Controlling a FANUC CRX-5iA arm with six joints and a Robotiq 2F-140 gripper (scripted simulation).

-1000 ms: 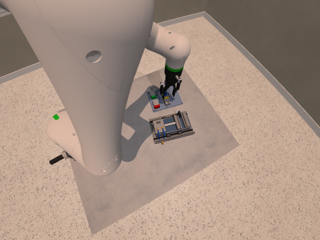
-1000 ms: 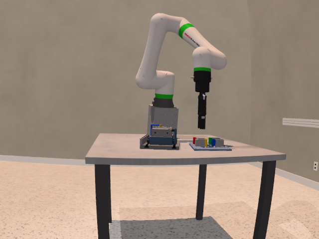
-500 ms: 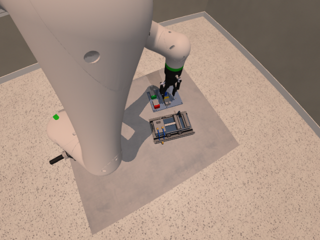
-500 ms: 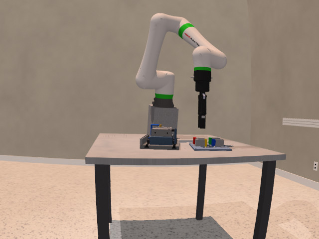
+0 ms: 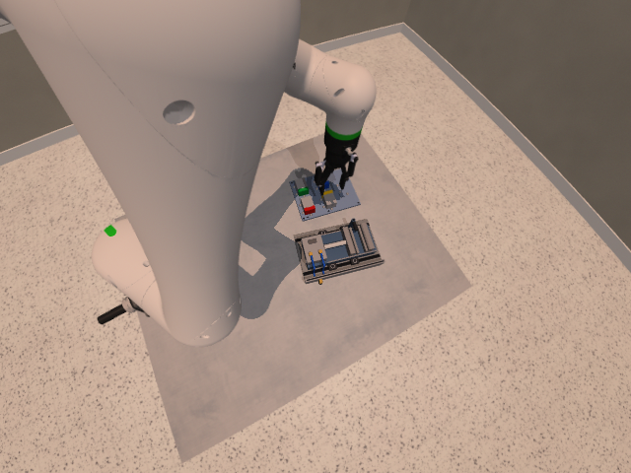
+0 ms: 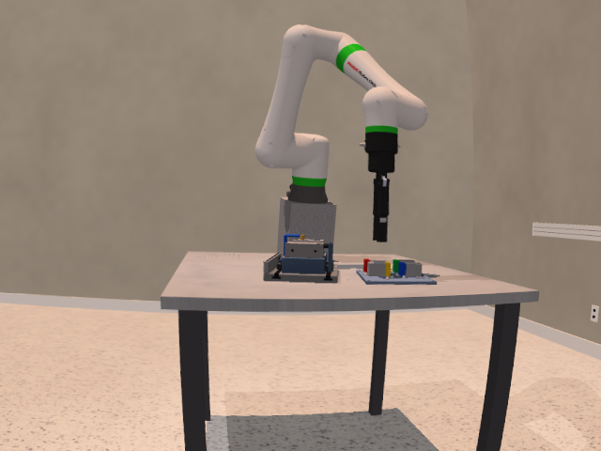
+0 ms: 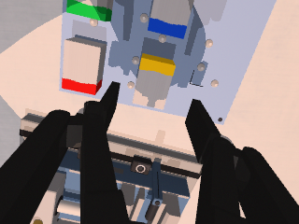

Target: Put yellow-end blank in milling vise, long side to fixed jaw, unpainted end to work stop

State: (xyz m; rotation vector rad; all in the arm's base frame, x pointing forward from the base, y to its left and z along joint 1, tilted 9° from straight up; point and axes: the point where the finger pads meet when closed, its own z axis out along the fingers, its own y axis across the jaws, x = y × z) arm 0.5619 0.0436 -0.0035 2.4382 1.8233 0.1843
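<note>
Right now the yellow-ended blank is 11 cm below my hand. Round my hand: blue-ended blank 3 cm ahead, 9 cm to the left, 11 cm below; then plate 1 cm ahead, 4 cm to the left, 13 cm below; then red-ended blank 9 cm behind, 3 cm to the left, 11 cm below.
</note>
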